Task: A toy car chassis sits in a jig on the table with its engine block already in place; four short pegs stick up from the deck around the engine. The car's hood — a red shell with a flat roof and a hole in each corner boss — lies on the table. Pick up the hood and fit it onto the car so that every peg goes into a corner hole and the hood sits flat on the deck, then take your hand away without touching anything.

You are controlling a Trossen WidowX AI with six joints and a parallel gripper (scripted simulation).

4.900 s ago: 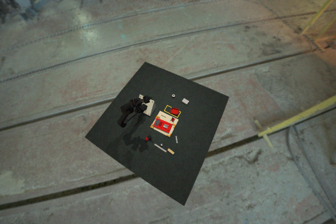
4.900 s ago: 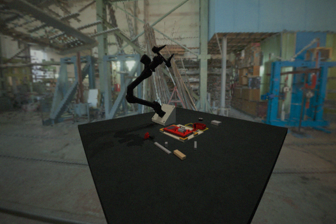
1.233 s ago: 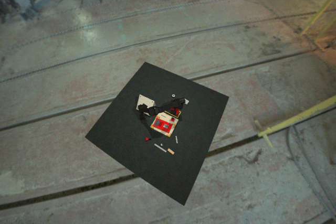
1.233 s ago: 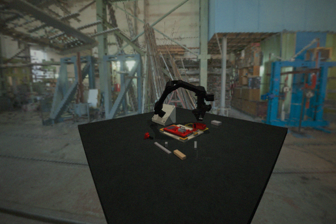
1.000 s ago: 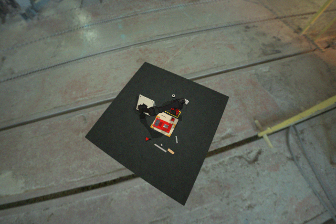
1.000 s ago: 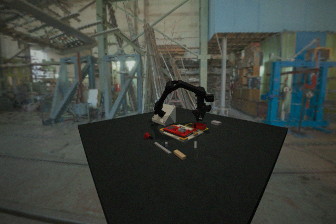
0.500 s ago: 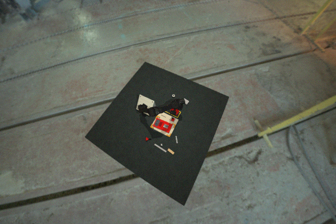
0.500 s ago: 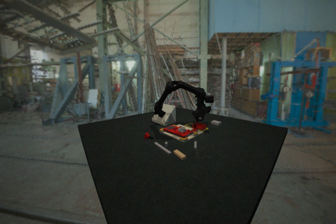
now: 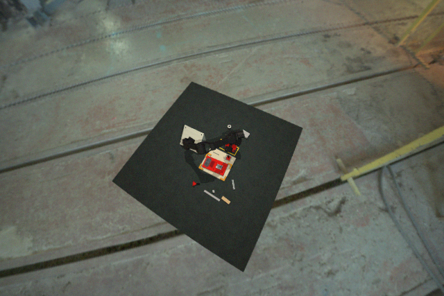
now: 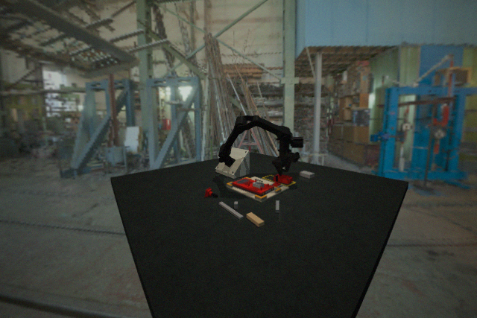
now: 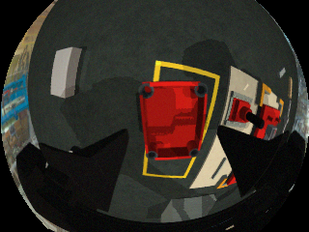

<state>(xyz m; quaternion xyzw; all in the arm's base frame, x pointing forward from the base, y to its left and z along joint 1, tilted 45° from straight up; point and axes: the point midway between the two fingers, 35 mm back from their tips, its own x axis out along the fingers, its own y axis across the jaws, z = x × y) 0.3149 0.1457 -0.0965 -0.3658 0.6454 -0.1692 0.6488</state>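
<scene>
My gripper tip is 3 cm above the red hood. Also, from my gripper tip: grey bar 44 cm to the right, 10 cm ahead, 4 cm below; then grey engine block 21 cm to the right, 2 cm below, 1 cm ahead; then beige jig 20 cm to the right, 3 cm below, 1 cm behind.
</scene>
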